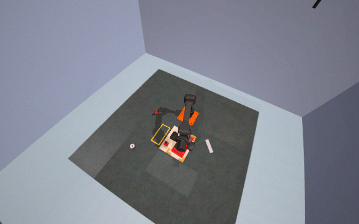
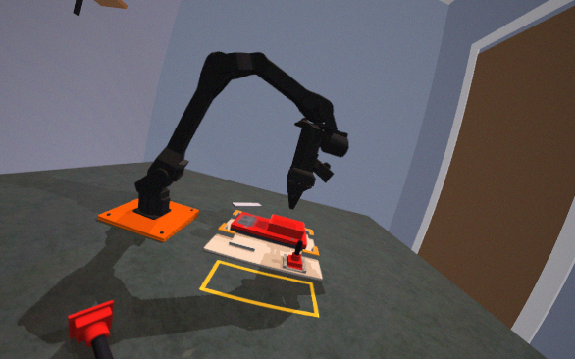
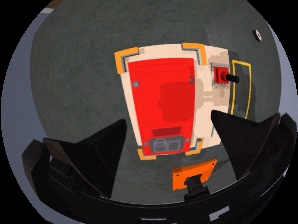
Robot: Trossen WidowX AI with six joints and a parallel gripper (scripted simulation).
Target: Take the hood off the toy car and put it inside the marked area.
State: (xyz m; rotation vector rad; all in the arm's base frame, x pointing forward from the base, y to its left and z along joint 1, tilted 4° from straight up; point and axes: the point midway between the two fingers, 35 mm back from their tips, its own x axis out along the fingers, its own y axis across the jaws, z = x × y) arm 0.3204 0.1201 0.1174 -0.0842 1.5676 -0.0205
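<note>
Right now the hood is 6 cm below my gripper tip. The rest, counted from my gripper tip: white wheel: 34 cm to the right, 22 cm ahead, 9 cm below; then white strip: 20 cm to the left, 16 cm behind, 10 cm below.
</note>
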